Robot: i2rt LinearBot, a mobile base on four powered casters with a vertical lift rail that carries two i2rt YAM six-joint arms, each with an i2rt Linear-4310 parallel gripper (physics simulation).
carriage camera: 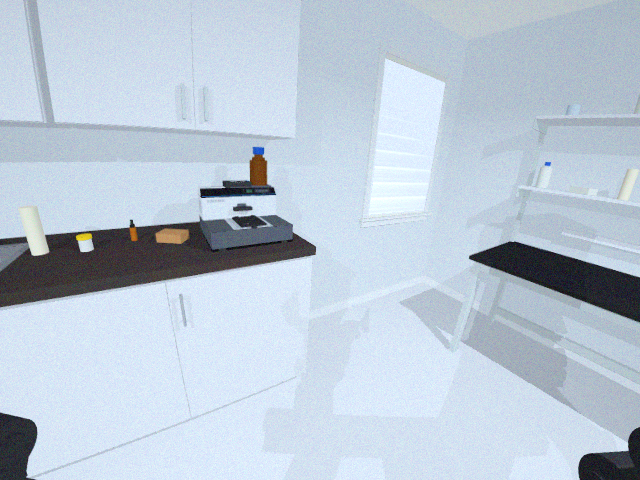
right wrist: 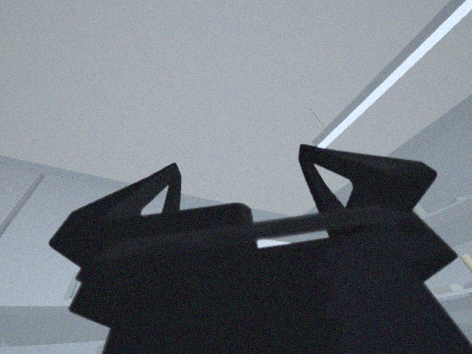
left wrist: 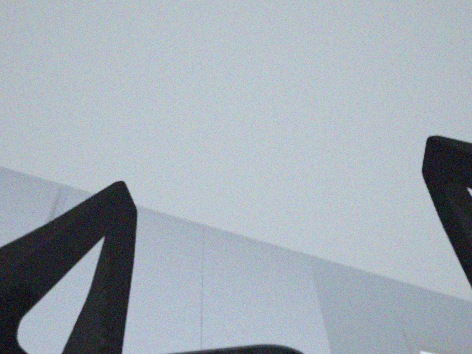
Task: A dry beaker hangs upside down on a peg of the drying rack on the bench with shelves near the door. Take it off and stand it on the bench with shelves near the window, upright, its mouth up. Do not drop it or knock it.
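Frame: origin at the left arm's base, x ahead, y left, z up, level; millimetres.
Where they show: left gripper, between the fingertips: [left wrist: 272,175]; right gripper, between the fingertips: [right wrist: 238,160].
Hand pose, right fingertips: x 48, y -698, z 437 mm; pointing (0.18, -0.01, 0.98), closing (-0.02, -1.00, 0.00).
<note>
After its pixels a point has its place.
A bench with a black top [carriage camera: 563,273] @[x 1163, y -1809, z -122 mm] and wall shelves [carriage camera: 584,194] @[x 1309, y -1921, z 338 mm] above it stands at the right of the carriage view, to the right of the window [carriage camera: 403,139] @[x 2107, y -986, z 596 mm]. The beaker and the drying rack do not show in the carriage view. My left gripper [left wrist: 272,175] @[x 22, y -4, z 443 mm] is open and empty, with ceiling and upper wall behind its fingers. My right gripper [right wrist: 238,160] @[x 48, y -698, z 437 mm] is open and empty, also against the ceiling. Dark parts of my arms show at the bottom corners of the carriage view; the fingers do not show there.
At the left, a dark counter [carriage camera: 129,268] @[x 611, y 285, z 26 mm] on white cabinets holds a cream cylinder [carriage camera: 34,230] @[x 653, y 684, z 122 mm], yellow-lidded jar [carriage camera: 84,242] @[x 713, y 547, z 65 mm], small amber bottle [carriage camera: 133,231] @[x 863, y 452, z 70 mm], brown block [carriage camera: 172,236] @[x 869, y 278, z 57 mm] and grey-white instrument [carriage camera: 245,227] @[x 884, y -37, z 113 mm] with a large brown bottle [carriage camera: 258,169] @[x 1136, y -29, z 333 mm] behind. Upper cabinets [carriage camera: 118,62] @[x 827, y 395, z 701 mm] hang above.
</note>
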